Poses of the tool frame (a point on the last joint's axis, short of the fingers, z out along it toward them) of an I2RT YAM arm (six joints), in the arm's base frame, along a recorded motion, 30 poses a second.
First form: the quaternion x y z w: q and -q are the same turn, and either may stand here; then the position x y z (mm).
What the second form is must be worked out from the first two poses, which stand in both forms.
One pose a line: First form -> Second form
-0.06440 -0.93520 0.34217 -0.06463 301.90 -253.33 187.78 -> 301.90 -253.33 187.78 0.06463 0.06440 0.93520 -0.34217
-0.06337 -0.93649 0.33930 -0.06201 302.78 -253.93 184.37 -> 302.78 -253.93 184.37 0.06201 0.06337 0.93649 -0.33930
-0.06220 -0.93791 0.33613 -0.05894 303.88 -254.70 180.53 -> 303.88 -254.70 180.53 0.05894 0.06220 0.93791 -0.33613
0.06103 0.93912 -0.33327 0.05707 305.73 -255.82 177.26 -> 305.73 -255.82 177.26 0.05707 0.06103 0.93912 -0.33327
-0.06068 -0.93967 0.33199 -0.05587 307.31 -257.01 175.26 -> 307.31 -257.01 175.26 0.05587 0.06068 0.93967 -0.33199
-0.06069 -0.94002 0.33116 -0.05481 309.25 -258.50 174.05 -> 309.25 -258.50 174.05 0.05481 0.06069 0.94002 -0.33116
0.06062 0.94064 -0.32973 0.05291 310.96 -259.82 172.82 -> 310.96 -259.82 172.82 0.05291 0.06062 0.94064 -0.32973
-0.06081 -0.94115 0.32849 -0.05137 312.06 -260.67 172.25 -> 312.06 -260.67 172.25 0.05137 0.06081 0.94115 -0.32849
